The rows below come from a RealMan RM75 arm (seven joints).
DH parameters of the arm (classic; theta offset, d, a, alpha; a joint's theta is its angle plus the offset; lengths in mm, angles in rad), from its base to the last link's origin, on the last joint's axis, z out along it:
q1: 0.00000 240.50 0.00 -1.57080
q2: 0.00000 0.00 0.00 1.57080
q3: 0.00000 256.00 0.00 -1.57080
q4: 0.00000 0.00 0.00 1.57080
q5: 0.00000 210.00 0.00 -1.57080
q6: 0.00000 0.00 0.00 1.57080
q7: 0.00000 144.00 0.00 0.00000
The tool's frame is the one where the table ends.
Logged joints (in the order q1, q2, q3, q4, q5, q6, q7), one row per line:
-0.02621 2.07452 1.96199 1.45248 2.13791 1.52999 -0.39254
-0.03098 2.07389 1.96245 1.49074 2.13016 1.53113 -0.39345
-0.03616 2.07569 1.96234 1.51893 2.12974 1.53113 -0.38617
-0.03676 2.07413 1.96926 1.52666 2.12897 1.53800 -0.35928
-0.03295 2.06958 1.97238 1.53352 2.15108 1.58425 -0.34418
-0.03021 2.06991 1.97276 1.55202 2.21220 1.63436 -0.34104
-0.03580 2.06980 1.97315 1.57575 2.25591 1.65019 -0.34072
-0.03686 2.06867 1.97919 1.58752 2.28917 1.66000 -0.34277
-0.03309 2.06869 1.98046 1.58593 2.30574 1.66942 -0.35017
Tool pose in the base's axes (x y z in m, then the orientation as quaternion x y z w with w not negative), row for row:
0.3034 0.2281 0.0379 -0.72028 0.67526 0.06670 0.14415
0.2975 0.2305 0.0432 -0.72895 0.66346 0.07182 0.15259
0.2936 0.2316 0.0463 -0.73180 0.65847 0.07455 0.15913
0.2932 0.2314 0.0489 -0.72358 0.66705 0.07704 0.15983
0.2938 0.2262 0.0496 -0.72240 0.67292 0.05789 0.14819
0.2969 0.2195 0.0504 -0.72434 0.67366 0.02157 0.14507
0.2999 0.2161 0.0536 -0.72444 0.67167 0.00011 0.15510
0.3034 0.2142 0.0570 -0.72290 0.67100 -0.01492 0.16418
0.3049 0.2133 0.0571 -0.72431 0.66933 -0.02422 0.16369
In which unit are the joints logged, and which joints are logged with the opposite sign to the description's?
The joints are logged in radians. Opposite sign: q5.
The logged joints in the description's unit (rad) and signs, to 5 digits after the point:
-0.02621 2.07452 1.96199 1.45248 -2.13791 1.52999 -0.39254
-0.03098 2.07389 1.96245 1.49074 -2.13016 1.53113 -0.39345
-0.03616 2.07569 1.96234 1.51893 -2.12974 1.53113 -0.38617
-0.03676 2.07413 1.96926 1.52666 -2.12897 1.53800 -0.35928
-0.03295 2.06958 1.97238 1.53352 -2.15108 1.58425 -0.34418
-0.03021 2.06991 1.97276 1.55202 -2.21220 1.63436 -0.34104
-0.03580 2.06980 1.97315 1.57575 -2.25591 1.65019 -0.34072
-0.03686 2.06867 1.97919 1.58752 -2.28917 1.66000 -0.34277
-0.03309 2.06869 1.98046 1.58593 -2.30574 1.66942 -0.35017

